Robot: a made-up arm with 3 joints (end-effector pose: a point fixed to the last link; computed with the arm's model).
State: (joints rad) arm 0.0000 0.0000 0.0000
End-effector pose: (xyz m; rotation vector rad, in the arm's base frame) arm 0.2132 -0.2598 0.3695 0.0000 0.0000 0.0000
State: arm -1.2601 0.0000 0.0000
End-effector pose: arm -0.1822 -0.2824 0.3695 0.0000 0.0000 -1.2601
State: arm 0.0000 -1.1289 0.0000
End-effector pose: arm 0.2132 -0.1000 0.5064 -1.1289 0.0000 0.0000
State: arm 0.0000 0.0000 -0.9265
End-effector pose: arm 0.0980 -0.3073 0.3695 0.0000 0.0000 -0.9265
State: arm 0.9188 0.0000 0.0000
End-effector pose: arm 0.3358 0.0118 0.3695 0.0000 0.0000 0.9188
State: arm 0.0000 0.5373 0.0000
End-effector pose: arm 0.2132 -0.2628 0.2652 0.5373 0.0000 0.0000
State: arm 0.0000 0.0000 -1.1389
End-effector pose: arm 0.0689 -0.3021 0.3695 0.0000 0.0000 -1.1389
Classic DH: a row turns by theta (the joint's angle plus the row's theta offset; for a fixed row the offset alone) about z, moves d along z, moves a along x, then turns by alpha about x. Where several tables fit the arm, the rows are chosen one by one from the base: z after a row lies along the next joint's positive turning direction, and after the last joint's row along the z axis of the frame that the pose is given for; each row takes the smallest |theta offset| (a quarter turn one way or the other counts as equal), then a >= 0, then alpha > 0; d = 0 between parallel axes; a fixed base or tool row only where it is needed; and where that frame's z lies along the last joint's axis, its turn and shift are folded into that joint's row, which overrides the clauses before.
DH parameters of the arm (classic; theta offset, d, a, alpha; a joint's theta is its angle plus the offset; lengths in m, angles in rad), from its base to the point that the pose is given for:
joint 1: -1.5708 0.3118 0.0718 -1.5708
joint 2: 0 0.108 0.0965 1.5708
joint 3: 0.8549 0 0.1394 0
tool (fixed): 0.7159 0.0577 0 0

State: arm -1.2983 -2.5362 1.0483
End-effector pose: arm 0.0674 -0.2301 0.2934 -0.9829 2.3412 -0.0989
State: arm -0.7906 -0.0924 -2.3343
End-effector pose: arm -0.1462 -0.1014 0.3793 -0.1034 -0.1007 -3.1216
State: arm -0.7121 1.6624 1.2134
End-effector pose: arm 0.0918 -0.2464 0.2767 0.9576 -1.3759 0.3793
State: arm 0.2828 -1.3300 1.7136
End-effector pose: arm 0.1793 0.0408 0.3055 -1.1641 1.0115 1.6530
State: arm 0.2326 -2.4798 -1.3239
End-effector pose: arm 0.0120 0.1445 0.4020 -1.8079 -1.7823 -0.4526
